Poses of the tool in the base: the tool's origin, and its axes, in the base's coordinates. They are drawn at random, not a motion.
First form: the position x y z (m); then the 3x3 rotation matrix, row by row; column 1 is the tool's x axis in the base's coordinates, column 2 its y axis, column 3 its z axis. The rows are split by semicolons.
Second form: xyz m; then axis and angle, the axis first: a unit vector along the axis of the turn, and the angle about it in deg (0 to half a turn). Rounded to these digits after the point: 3 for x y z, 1 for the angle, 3 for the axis.
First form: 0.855, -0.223, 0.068; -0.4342, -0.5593, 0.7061; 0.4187, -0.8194, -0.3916; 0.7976, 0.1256, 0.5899
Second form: 0.855, -0.223, 0.068, 0.466, -0.082, 0.881, 146.3
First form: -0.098, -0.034, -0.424; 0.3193, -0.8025, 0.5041; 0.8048, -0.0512, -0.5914; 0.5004, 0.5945, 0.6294
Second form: -0.098, -0.034, -0.424, 0.594, 0.002, 0.805, 92.9
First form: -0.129, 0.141, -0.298; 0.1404, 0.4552, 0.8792; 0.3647, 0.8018, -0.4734; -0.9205, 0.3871, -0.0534
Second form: -0.129, 0.141, -0.298, 0.431, 0.901, -0.045, 93.2
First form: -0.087, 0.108, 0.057; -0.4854, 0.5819, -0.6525; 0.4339, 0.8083, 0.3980; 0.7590, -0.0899, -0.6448
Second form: -0.087, 0.108, 0.057, -0.325, -0.941, -0.099, 131.4
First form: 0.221, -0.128, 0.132; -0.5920, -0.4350, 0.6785; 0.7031, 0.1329, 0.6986; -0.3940, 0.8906, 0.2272
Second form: 0.221, -0.128, 0.132, 0.122, 0.681, 0.722, 128.0
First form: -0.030, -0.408, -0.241; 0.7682, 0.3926, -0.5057; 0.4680, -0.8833, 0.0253; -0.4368, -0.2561, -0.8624
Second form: -0.030, -0.408, -0.241, -0.940, -0.230, 0.252, 171.4
